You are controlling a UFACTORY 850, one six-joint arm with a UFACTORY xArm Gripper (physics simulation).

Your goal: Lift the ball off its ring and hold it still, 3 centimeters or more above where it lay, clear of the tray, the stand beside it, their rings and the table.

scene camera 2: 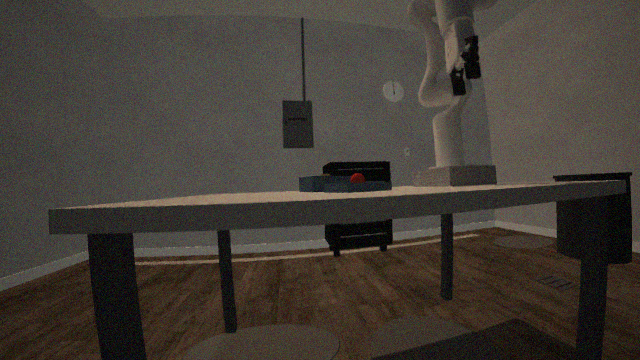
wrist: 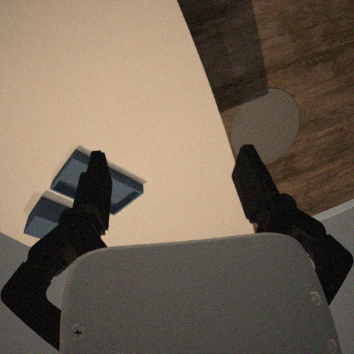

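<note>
The red ball (scene camera 2: 357, 178) shows above the rim of a low blue box (scene camera 2: 370, 187) in the scene view. A second, slightly taller blue box (scene camera 2: 311, 184) is beside it at the left. I cannot tell which is the tray and which the stand, and the rings are not visible. In the wrist view, a blue box with open compartments (wrist: 122, 192) lies partly behind the left finger, and another blue box (wrist: 47, 215) is at its lower left. The ball does not show there. My gripper (scene camera 2: 466, 86) (wrist: 173, 162) is open and empty, high above the table and right of the boxes in the scene view.
The boxes stand on the pale table (scene camera 2: 225, 215) (wrist: 150, 100). The robot's base block (scene camera 2: 472, 175) is on the table at the right. A table edge runs down the right of the wrist view, with wooden floor (wrist: 315, 65) beyond it. A black cabinet (scene camera 2: 357, 235) stands behind the table.
</note>
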